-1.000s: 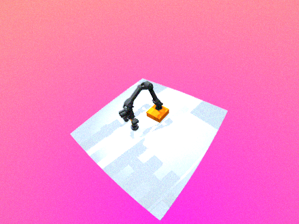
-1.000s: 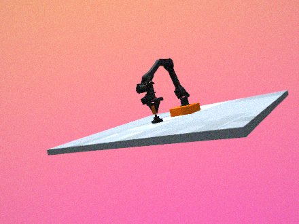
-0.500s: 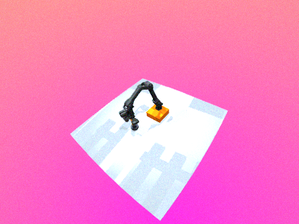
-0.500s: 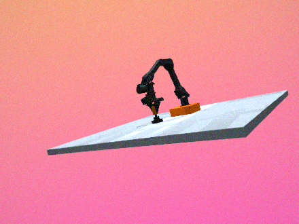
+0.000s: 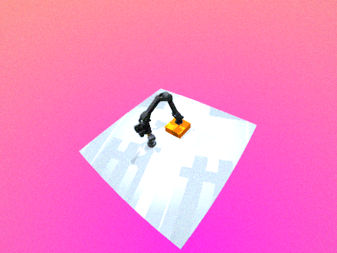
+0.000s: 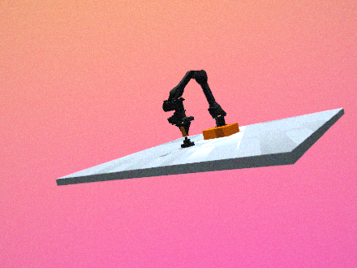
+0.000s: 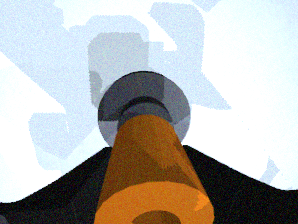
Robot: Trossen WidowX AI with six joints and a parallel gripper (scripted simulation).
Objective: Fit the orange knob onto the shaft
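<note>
Now: gripper tip 2 cm below the orange knob. Also, from my gripper tip: pedestal 4 cm below.
</note>
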